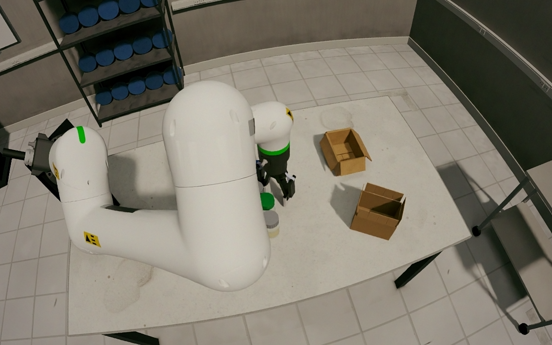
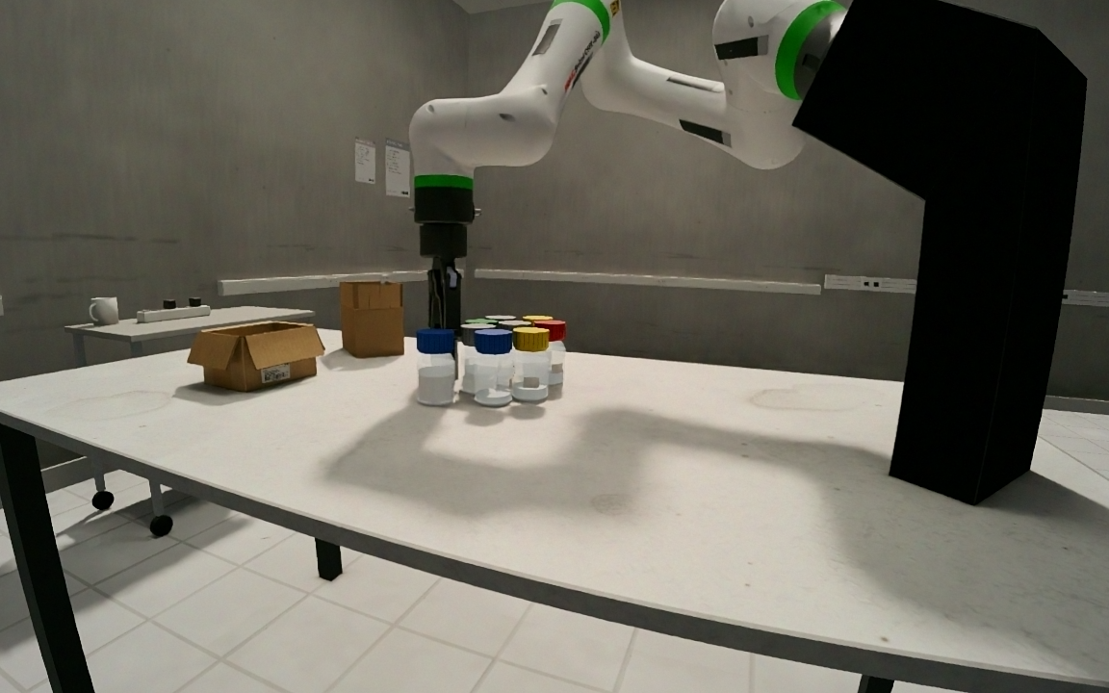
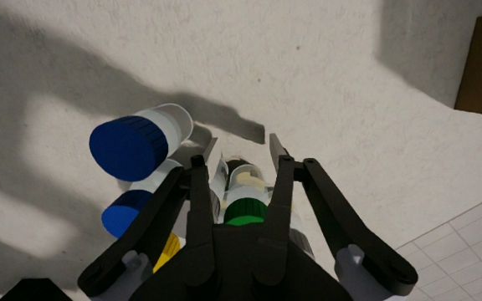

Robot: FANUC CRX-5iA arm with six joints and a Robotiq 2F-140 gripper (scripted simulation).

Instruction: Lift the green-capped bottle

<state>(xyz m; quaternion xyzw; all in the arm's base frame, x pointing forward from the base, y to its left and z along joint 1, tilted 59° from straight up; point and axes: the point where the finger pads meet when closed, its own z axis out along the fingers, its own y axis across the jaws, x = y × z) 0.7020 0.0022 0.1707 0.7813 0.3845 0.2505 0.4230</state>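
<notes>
My gripper is now 5 cm past the green-capped bottle and 4 cm to the left of it. The rest, counted from my hand: red-capped bottle 17 cm behind, 6 cm to the right; then blue-capped bottle 11 cm behind, 8 cm to the left; then yellow-capped bottle 15 cm behind, 4 cm to the left.
</notes>
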